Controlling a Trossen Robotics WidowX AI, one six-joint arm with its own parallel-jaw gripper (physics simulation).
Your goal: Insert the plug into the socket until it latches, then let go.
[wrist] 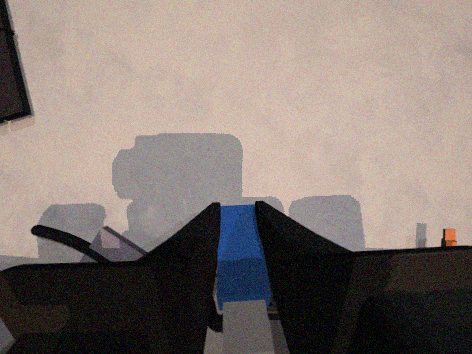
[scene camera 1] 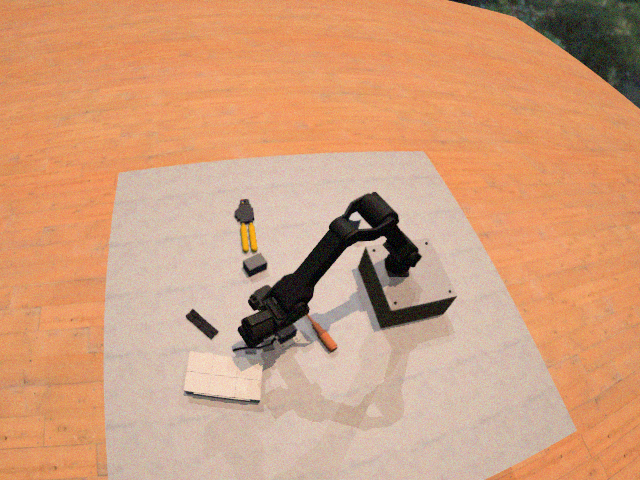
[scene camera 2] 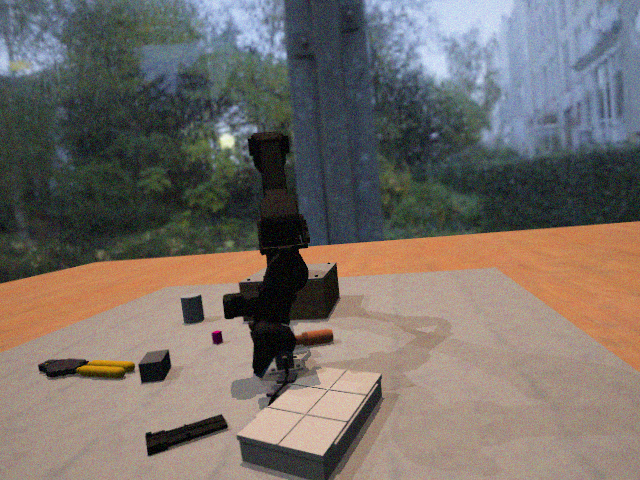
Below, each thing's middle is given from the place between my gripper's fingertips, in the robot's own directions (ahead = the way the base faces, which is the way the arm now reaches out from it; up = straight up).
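My hand is 180 mm short of the black bar (scene camera 2: 156,442). I find the dark grey cube (scene camera 2: 155,365) 30 mm ahead of my hand and 200 mm to the right of it, and 10 mm above it. The white tiled block (scene camera 2: 314,422) is 110 mm ahead of my hand, 160 mm to the left of it and 10 mm above it.
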